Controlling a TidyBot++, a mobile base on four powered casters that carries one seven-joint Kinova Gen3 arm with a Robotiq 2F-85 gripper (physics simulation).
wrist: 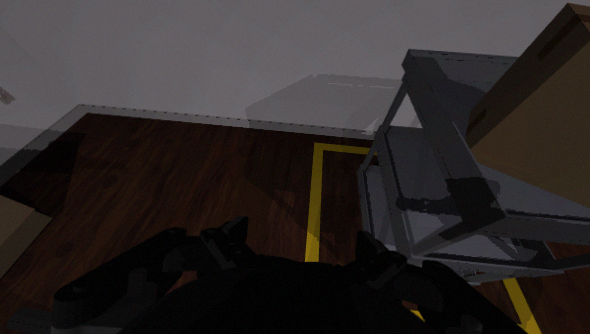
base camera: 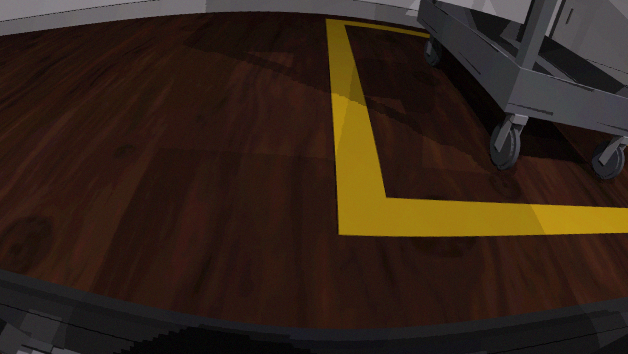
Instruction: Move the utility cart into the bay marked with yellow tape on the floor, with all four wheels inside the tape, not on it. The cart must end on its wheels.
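Frame: origin at the arm's base, x ahead, y left, z up, level; centimetres.
Seen in the pictures: gripper, fingertip midpoint: (wrist: 301, 235).
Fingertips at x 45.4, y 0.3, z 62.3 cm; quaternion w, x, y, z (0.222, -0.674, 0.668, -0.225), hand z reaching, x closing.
Offsets run from my fingertips to a thing's top centre. "*": to the spot under its first point.
The grey utility cart (base camera: 465, 55) (wrist: 440, 120) stands upright on its wheels at the right of both views. In the base camera view three wheels show: a near one {* dx +11.8, dy -38.2, dz -96.0 cm} (base camera: 505, 146), another near one (base camera: 608, 159) and a far left one {* dx +63.5, dy -37.6, dz -96.7 cm} (base camera: 432, 52). These stand on floor inside the yellow tape (base camera: 357, 215) (wrist: 314, 205), apart from its left and front strips. The fourth wheel is hidden. The tape's right side is out of the base camera view. My gripper (wrist: 301, 235) is open and empty, in front of the cart and to its left, not touching it.
A cardboard box {* dx +31.2, dy -43.7, dz -7.4 cm} (wrist: 540, 115) stands on the cart's top tray. A pale wall (base camera: 125, 11) (wrist: 175, 60) runs behind the bay. Another cardboard-coloured object (wrist: 17, 227) shows at the left edge of the wrist view. Dark wood floor lies left of the tape.
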